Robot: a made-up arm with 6 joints. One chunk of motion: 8 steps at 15 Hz.
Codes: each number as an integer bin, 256 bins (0 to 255) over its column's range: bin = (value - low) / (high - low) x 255, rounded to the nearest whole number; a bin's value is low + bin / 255 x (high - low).
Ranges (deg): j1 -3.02..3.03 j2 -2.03..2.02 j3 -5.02..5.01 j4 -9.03..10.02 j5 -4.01..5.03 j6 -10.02..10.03
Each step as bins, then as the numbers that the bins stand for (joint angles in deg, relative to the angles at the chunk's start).
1 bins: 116 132 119 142 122 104
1 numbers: -0.27 0.07 -0.34 1.58 0.32 -1.84
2 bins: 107 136 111 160 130 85
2 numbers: -0.48 0.13 -0.65 2.92 0.60 -3.34
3 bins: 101 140 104 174 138 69
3 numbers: -0.62 0.19 -0.93 3.97 0.88 -4.59
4 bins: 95 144 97 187 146 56
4 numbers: -0.77 0.26 -1.20 4.94 1.17 -5.62
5 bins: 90 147 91 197 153 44
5 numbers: -0.88 0.30 -1.44 5.69 1.41 -6.56
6 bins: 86 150 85 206 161 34
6 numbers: -0.98 0.35 -1.68 6.36 1.70 -7.35
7 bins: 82 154 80 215 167 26
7 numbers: -1.07 0.42 -1.87 7.03 1.91 -7.98
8 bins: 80 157 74 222 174 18
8 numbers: -1.12 0.46 -2.11 7.55 2.16 -8.60
